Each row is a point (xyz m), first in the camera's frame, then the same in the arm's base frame.
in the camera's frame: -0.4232 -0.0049 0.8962
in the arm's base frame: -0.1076 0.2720 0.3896
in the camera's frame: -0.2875 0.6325 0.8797
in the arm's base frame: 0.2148 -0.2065 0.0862
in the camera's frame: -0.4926 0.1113 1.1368
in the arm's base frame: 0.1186 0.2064 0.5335
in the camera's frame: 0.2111 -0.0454 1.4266
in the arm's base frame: -0.2847 -0.3105 0.9504
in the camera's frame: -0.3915 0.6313 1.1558
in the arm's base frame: 0.4022 -0.1834 0.3130
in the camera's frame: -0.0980 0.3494 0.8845
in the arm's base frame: -0.0829 -0.1879 0.2508
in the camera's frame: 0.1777 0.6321 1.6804
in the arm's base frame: 0.2892 -0.7384 0.8406
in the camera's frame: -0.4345 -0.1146 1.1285
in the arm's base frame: -0.0672 0.2963 0.6424
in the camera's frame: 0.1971 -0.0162 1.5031
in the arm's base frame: -0.2228 -0.3331 1.0010
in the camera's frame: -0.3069 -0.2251 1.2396
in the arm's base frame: -0.1672 0.2386 0.8083
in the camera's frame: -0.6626 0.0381 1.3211
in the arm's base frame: 0.2585 0.3429 0.7068
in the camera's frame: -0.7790 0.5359 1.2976
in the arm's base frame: 0.6421 0.1446 0.4322
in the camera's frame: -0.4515 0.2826 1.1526
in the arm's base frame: 0.2115 0.0699 0.4702
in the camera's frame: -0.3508 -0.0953 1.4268
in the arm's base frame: 0.0281 0.1564 0.9026
